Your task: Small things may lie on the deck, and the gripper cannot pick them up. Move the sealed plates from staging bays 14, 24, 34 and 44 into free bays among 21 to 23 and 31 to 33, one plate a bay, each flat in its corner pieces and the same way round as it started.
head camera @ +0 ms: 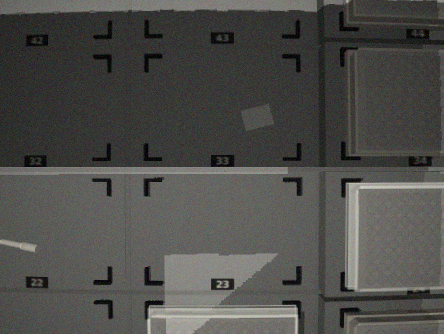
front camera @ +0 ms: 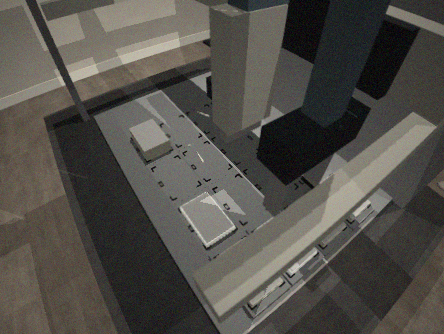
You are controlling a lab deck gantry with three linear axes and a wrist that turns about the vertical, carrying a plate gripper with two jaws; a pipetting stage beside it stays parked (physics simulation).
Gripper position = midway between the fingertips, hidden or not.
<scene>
My gripper shows in the front camera view (290,196); in the head camera view it is out of frame. A tall block shows in the front camera view (152,142); in the head camera view it is out of frame.
</scene>
